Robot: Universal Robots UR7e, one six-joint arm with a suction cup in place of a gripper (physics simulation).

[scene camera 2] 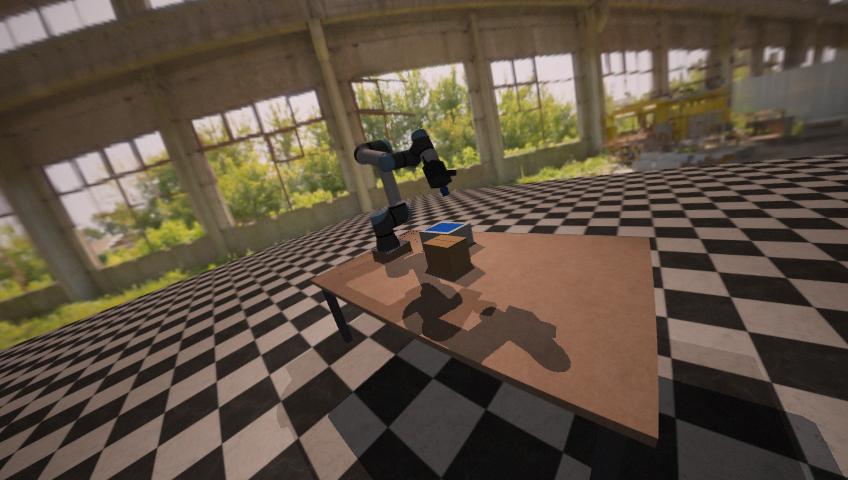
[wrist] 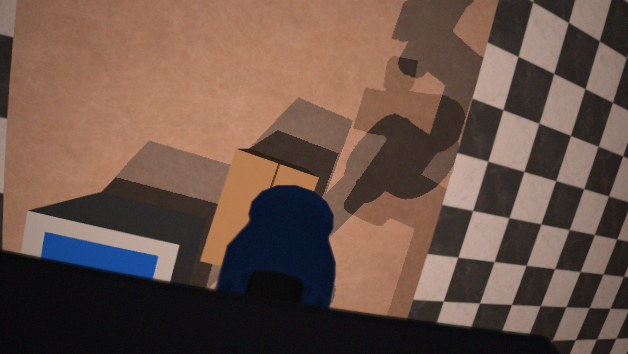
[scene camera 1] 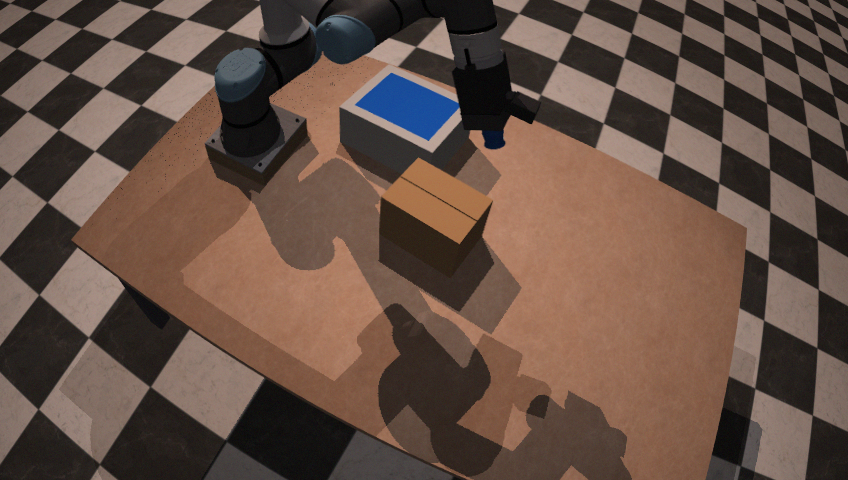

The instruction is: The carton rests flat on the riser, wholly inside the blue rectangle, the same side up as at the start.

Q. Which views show the brown carton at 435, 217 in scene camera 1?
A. Scene camera 2, the wrist view and scene camera 1: all of them.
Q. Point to a brown carton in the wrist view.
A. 251, 172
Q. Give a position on a grey riser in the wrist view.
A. At 101, 230
